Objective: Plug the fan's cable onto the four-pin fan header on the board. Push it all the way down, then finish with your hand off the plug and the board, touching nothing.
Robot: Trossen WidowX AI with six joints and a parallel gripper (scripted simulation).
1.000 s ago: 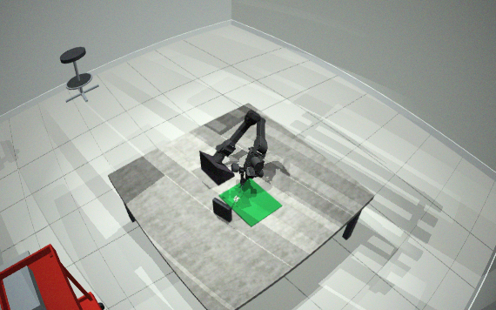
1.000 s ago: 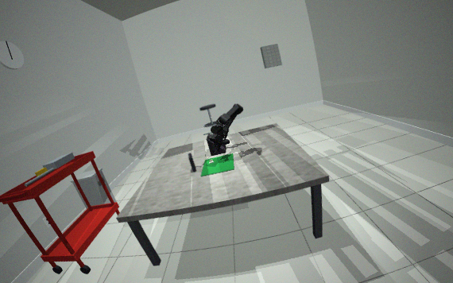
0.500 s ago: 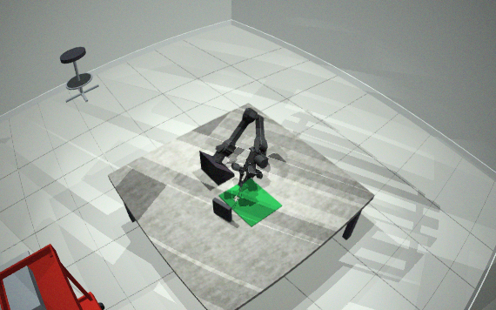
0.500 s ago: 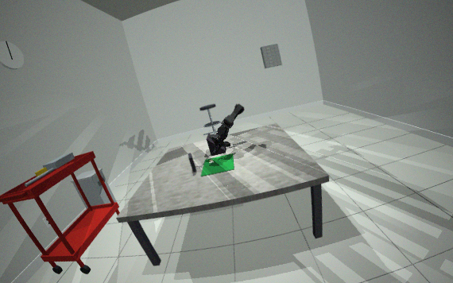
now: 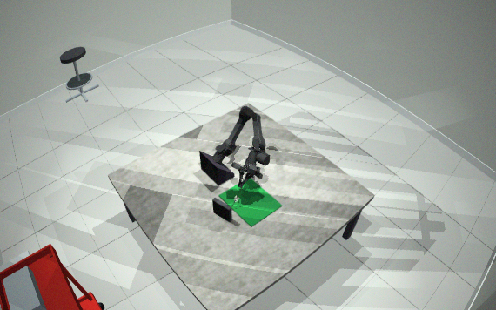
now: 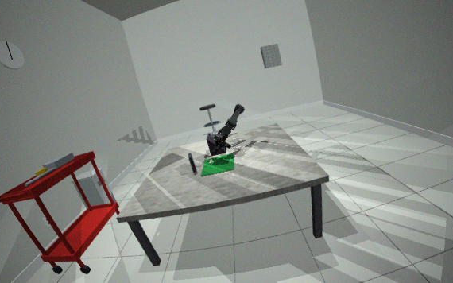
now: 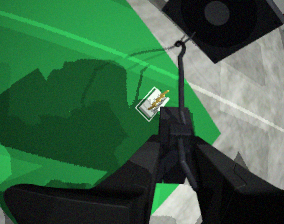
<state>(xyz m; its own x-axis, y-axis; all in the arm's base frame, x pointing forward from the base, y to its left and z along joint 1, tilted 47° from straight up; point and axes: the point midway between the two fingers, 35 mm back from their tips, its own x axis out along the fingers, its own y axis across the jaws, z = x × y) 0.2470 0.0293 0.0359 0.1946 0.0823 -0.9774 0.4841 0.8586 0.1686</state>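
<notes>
The white four-pin header is 2 cm ahead of my gripper tip, 5 cm to the right of it and 9 cm below it. Round my gripper tip: green board: 8 cm ahead, 1 cm to the left, 10 cm below; then black fan: 8 cm ahead, 17 cm to the right, 3 cm below; then dark plug: 1 cm below.
</notes>
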